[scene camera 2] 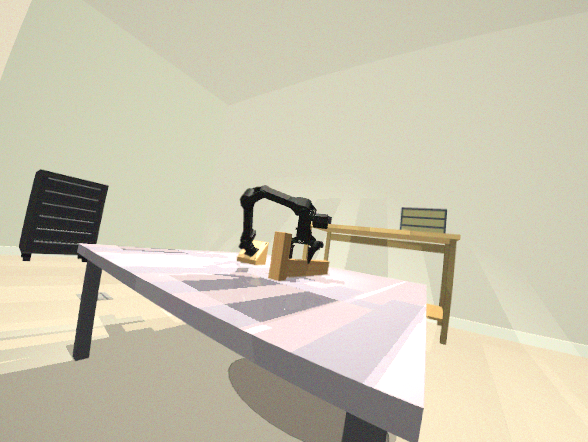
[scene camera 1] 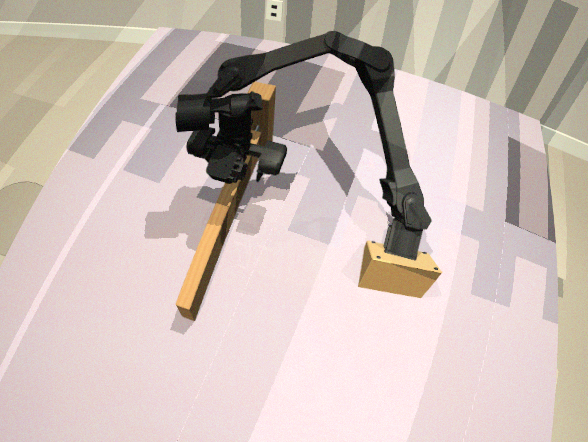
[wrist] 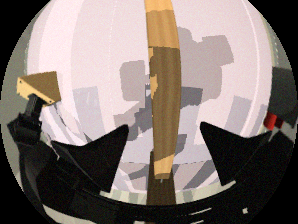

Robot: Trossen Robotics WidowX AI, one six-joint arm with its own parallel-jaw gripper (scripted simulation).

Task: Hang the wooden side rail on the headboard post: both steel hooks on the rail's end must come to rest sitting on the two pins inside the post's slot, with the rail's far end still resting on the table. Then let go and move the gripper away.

My gripper is open, with nothing in its grasp. Also in view: a wooden side rail and a headboard post.
My gripper is seen too in the wrist view.
